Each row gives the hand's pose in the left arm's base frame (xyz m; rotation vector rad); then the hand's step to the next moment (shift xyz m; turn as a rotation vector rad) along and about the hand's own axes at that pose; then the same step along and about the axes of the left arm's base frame.
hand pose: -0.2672 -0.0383 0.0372 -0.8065 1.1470 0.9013
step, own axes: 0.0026 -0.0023 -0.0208 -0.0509 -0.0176 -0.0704
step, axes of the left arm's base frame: -0.0058 -0.0190 -0.0070 -0.0203 -0.0789 0.0350
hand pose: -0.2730 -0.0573 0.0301 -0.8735 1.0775 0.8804
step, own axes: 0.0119 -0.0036 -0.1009 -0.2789 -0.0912 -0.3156
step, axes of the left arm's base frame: -0.0292 -0.0910 -0.0347 -0.0916 -0.3666 0.2072
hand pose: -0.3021 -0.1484 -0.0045 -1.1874 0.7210 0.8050
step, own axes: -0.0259 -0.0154 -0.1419 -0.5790 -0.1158 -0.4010
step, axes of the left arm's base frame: -0.0100 -0.1447 -0.0026 -0.2359 -0.5011 0.4502
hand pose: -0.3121 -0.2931 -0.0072 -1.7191 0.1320 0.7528
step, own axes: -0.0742 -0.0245 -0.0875 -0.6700 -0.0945 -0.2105
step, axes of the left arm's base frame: -0.0109 -0.0941 0.0692 -0.3953 -0.3618 0.4637
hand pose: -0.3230 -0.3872 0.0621 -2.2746 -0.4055 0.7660
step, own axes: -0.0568 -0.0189 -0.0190 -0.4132 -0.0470 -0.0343
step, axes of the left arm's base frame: -0.0335 -0.0235 0.0476 -0.3028 -0.1820 0.2221
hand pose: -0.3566 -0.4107 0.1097 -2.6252 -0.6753 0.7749
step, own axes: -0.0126 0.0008 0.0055 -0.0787 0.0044 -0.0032
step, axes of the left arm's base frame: -0.0122 -0.0063 0.0006 -0.0549 -0.0453 0.0340
